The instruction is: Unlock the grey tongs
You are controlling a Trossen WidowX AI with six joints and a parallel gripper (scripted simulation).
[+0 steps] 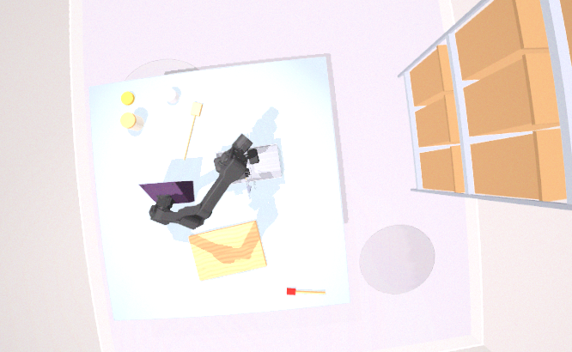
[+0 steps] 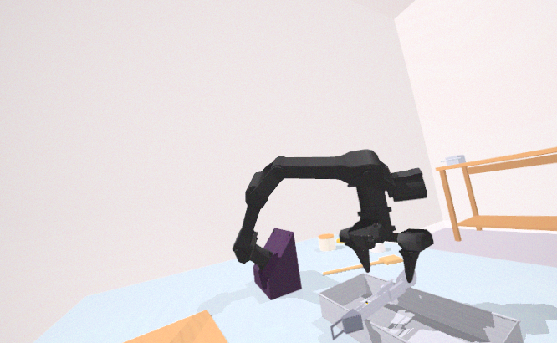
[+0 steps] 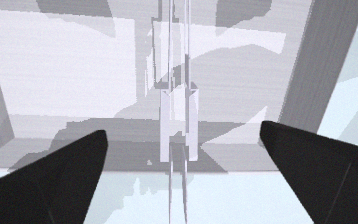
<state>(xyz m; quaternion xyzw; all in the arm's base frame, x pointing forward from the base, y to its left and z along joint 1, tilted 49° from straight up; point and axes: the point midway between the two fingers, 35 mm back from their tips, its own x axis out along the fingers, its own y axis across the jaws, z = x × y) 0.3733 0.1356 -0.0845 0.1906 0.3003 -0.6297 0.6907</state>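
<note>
The roasting tin is 7 cm below my gripper tip, 2 cm ahead of it and 1 cm to the right of it.
</note>
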